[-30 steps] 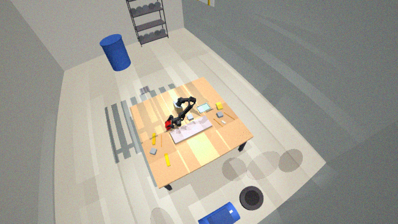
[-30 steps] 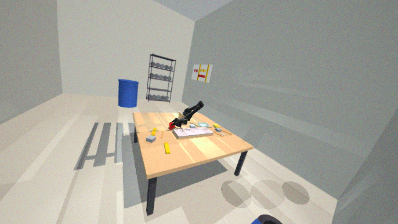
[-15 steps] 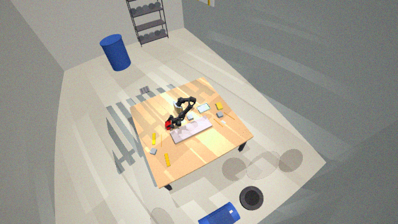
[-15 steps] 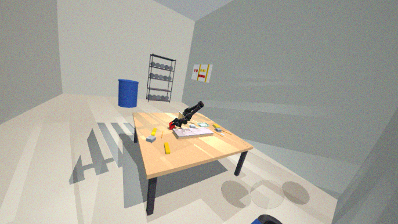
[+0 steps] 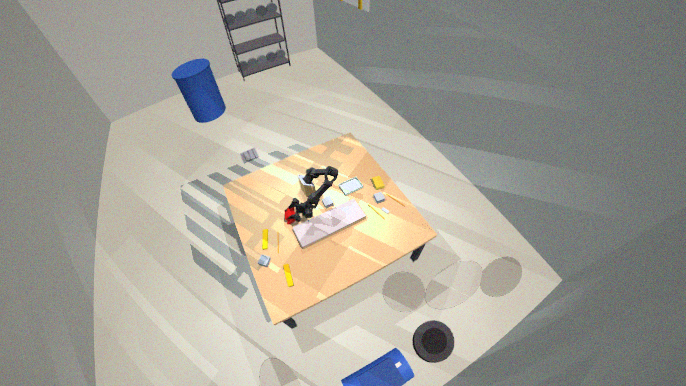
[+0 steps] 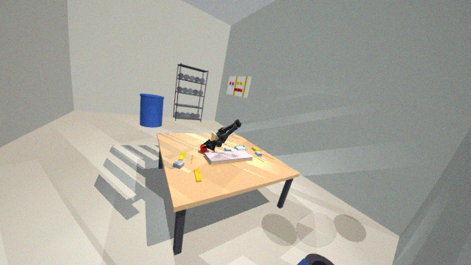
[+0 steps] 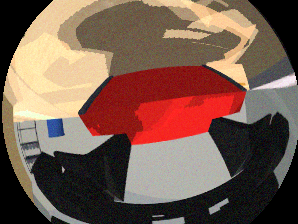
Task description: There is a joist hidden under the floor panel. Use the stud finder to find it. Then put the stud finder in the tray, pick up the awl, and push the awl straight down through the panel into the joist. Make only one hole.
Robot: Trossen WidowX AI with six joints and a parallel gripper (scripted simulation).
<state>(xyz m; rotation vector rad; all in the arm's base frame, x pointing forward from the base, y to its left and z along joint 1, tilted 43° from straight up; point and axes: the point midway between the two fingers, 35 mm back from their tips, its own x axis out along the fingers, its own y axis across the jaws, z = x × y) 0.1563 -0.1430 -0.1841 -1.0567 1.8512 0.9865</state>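
The red stud finder is 10 mm behind my gripper tip, 10 mm to the left of it and 10 mm below it. From my gripper tip the other things lie so: yellow block 140 mm ahead, 760 mm to the left, 50 mm below; then awl 50 mm ahead, 150 mm to the left, 60 mm below; then light blue tray 30 mm ahead, 560 mm to the left, 50 mm below.
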